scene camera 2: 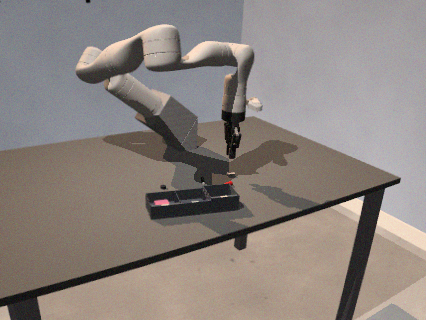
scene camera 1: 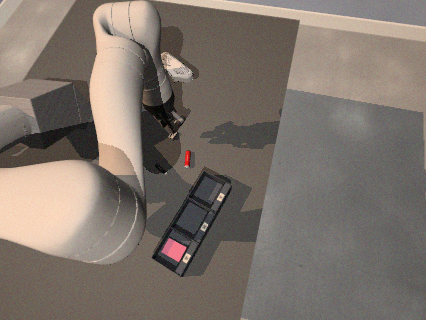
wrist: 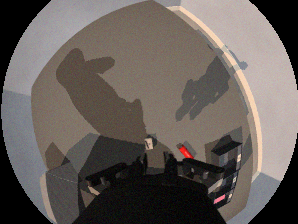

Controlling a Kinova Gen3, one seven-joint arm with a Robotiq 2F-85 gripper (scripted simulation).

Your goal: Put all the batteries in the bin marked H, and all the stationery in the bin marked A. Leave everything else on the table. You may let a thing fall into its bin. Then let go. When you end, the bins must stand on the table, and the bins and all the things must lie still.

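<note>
In the wrist view you'd see my gripper, and what the pictures show is that same gripper and the three joined bins.
</note>
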